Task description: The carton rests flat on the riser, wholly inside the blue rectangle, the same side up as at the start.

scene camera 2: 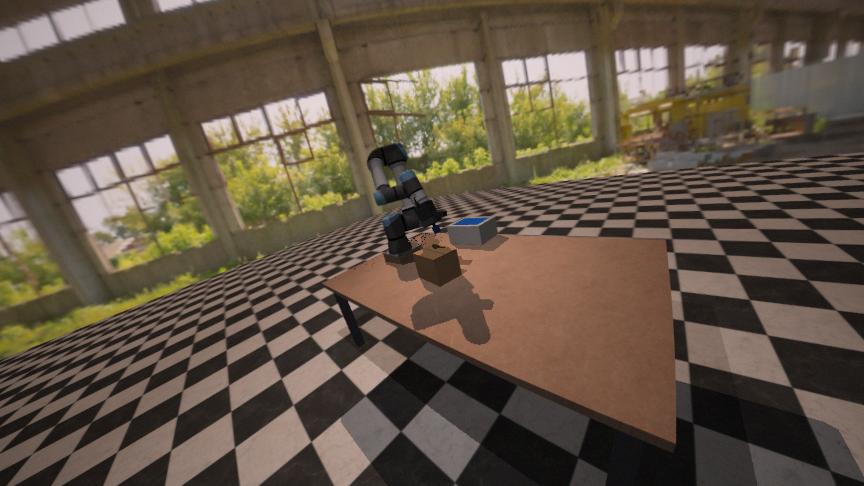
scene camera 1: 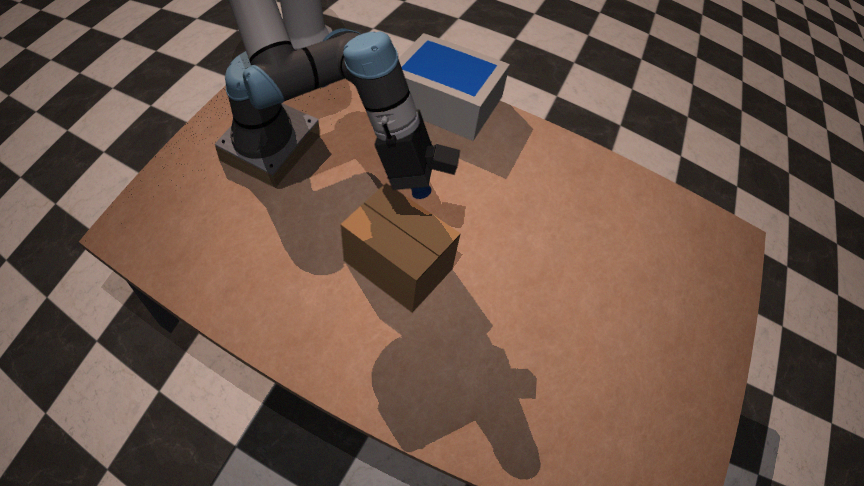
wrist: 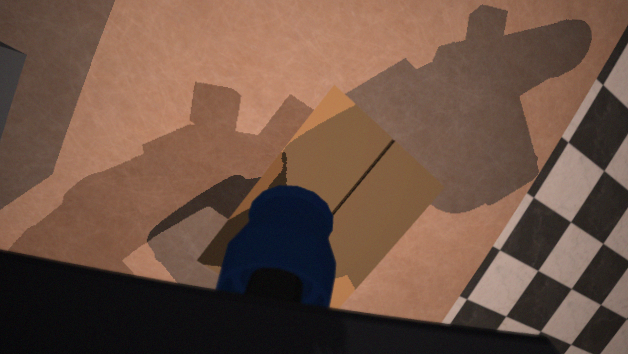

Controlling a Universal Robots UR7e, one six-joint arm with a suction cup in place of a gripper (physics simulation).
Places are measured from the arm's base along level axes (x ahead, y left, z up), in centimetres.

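Pixels of known places: hand at its tool point: (scene camera 2: 438,232) (scene camera 1: 422,191) (wrist: 291,221); arm's base at its link origin: (scene camera 2: 400,249) (scene camera 1: 261,133).
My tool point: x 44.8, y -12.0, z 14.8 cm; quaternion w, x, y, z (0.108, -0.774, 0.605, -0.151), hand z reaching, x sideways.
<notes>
For each thing: its middle in the pictures, then the offset to it from my tool point. Level surfaces: height alone.
- brown carton at the middle of its body: (wrist: 316,201) (scene camera 1: 398,247) (scene camera 2: 436,263) dz -14.3, dx -2.2, dy -3.8 cm
- grey riser at the middle of its body: (scene camera 1: 447,83) (scene camera 2: 472,230) dz -14.8, dx -11.0, dy +46.9 cm
- blue rectangle at the middle of its body: (scene camera 1: 449,66) (scene camera 2: 470,221) dz -8.8, dx -11.0, dy +46.9 cm
- brown table at its surface level: dz -20.8 cm
The brown carton (scene camera 1: 386,261) (scene camera 2: 437,267) (wrist: 385,200) stands upright on the table, its taped seam on top, apart from the riser. The grey riser (scene camera 1: 438,113) (scene camera 2: 474,234) stands at the table's back edge; a part of its side shows at the left of the wrist view. The blue rectangle (scene camera 1: 450,67) (scene camera 2: 473,221) on its top is bare. My suction gripper (scene camera 1: 421,192) (scene camera 2: 436,230) (wrist: 291,212) is open, its blue cup hanging above the carton's far side with a gap below it. The near part of the carton is hidden by the cup and black mount in the wrist view.
The brown table (scene camera 1: 604,272) (scene camera 2: 573,302) (wrist: 150,45) carries the arm's base plate (scene camera 1: 274,162) to the left of the riser. Shadows of the arm and the carton lie across the table. The table's edge and the checkered floor show at the right of the wrist view.
</notes>
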